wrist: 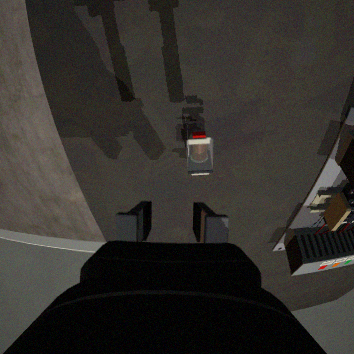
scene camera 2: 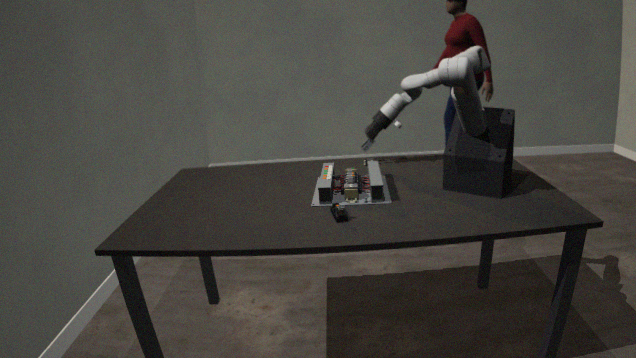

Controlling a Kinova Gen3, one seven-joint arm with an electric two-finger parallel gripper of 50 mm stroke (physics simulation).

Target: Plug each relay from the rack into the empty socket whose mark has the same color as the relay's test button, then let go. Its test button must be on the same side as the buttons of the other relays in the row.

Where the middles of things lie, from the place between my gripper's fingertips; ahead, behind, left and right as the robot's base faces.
Scene:
The grey panel plate (scene camera 2: 337,197) lies 40 mm ahead of my hand, 330 mm to the left of it and 70 mm below it.

